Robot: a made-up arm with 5 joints.
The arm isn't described. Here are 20 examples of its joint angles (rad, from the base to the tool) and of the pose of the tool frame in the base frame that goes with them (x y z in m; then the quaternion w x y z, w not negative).
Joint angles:
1: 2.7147 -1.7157 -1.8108 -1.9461 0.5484
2: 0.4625 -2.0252 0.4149 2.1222 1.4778
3: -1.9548 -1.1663 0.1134 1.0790 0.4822
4: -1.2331 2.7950 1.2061 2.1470 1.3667
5: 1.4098 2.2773 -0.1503 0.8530 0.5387
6: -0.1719 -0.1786 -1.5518 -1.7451 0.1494
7: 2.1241 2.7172 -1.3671 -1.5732 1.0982
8: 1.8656 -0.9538 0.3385 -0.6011 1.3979
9: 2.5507 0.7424 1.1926 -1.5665 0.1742
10: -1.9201 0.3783 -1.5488 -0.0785 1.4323
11: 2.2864 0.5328 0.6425 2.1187 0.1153
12: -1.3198 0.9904 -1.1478 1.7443 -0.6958
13: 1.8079 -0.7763 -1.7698 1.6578 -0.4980
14: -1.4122 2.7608 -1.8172 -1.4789 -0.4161
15: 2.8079 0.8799 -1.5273 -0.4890 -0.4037
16: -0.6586 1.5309 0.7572 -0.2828 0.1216
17: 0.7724 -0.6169 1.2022 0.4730 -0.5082
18: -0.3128 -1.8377 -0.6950 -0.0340 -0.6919
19: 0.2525 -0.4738 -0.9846 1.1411 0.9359
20: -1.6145 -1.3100 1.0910 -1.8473 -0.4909
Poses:
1: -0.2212 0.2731 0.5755 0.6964 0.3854 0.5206 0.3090
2: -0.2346 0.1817 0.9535 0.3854 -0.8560 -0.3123 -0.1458
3: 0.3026 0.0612 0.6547 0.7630 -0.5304 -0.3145 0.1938
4: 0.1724 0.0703 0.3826 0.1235 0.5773 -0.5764 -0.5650
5: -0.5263 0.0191 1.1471 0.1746 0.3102 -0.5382 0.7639
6: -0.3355 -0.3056 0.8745 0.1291 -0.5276 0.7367 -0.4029
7: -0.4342 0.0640 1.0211 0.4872 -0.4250 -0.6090 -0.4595
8: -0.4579 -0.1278 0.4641 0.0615 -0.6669 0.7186 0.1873
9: -0.5204 -0.3921 0.6663 0.1512 0.5268 -0.8075 0.2178
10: -0.0949 -0.2856 0.4718 0.2397 -0.2117 0.9313 -0.1746
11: -0.2838 -0.3648 0.3767 0.9572 -0.1039 0.0799 -0.2580
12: 0.3699 -0.1129 0.3906 0.8933 0.1398 -0.2303 -0.3598
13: -0.3342 -0.3924 0.6499 0.0906 -0.3012 0.6087 0.7284
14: 0.0723 0.2143 0.1351 0.5264 -0.4091 -0.3696 0.6473
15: -0.4849 -0.5555 0.7802 0.0306 0.1220 -0.6605 -0.7402
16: 0.5303 -0.1044 0.6942 0.8215 0.4889 0.0045 -0.2933
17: -0.7418 -0.2201 0.6899 0.6041 -0.3016 0.5772 0.4594
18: -0.4586 0.0546 1.0162 0.3079 0.6434 -0.0898 0.6951
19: -0.1496 -0.2550 0.9627 0.7825 0.0163 -0.5631 -0.2653
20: -0.0571 -0.0602 0.9357 0.0571 -0.7323 -0.0617 -0.6757
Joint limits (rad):
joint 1: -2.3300..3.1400
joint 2: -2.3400..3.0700
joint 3: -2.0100..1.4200
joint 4: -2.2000..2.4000
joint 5: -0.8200..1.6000
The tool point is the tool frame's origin. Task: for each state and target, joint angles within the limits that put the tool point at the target. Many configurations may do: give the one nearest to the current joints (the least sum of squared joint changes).
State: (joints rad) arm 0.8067 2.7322 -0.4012 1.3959 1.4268
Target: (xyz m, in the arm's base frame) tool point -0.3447 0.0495 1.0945
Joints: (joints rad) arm 1.1842 2.8451 -0.4350 1.3321 1.2818
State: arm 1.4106 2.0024 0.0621 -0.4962 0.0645
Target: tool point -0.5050 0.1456 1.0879
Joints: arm 1.7745 2.3171 -0.0184 -0.5332 0.3468
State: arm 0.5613 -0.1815 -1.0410 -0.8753 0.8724
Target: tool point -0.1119 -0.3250 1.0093
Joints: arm 0.8010 0.4039 -0.6796 -0.5781 1.2799
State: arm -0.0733 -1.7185 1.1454 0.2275 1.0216
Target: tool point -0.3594 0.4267 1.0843
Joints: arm 0.4203 -2.0323 1.3912 0.3872 0.0924
